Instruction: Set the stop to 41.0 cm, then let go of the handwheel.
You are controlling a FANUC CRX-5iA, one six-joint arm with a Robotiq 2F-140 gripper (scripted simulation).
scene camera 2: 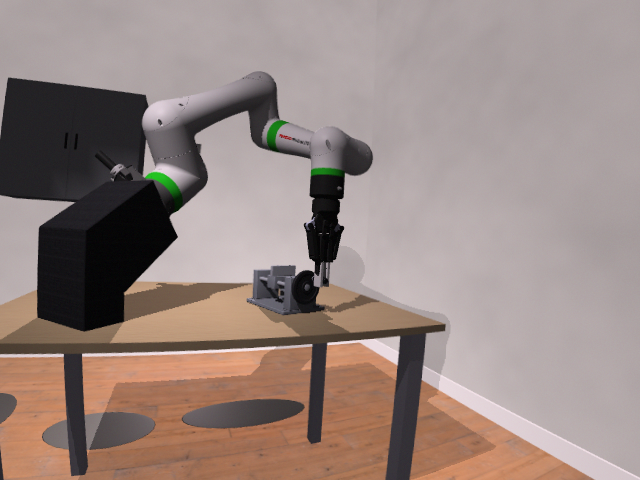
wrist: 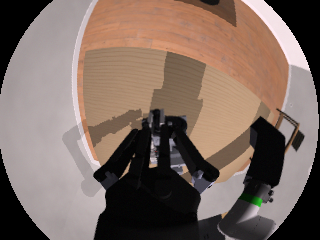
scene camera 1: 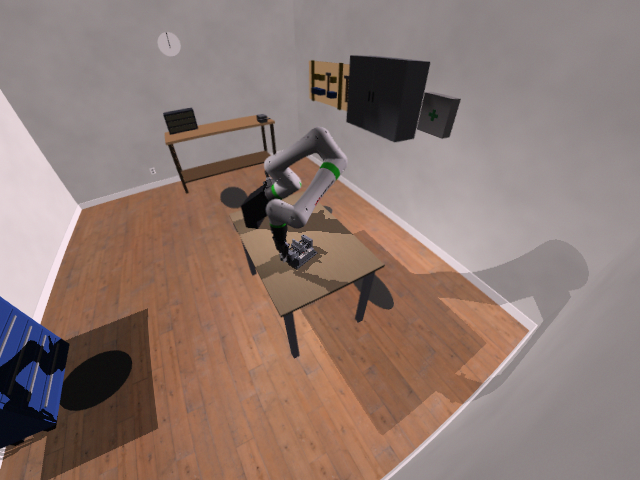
Path:
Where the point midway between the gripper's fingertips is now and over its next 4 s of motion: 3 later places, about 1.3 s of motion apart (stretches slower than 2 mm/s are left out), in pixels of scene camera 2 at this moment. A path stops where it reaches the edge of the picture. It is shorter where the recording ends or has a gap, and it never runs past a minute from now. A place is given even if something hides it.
My gripper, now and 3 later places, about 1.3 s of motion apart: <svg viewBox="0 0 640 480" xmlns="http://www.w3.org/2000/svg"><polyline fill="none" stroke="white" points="321,286 315,306 305,290 323,293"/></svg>

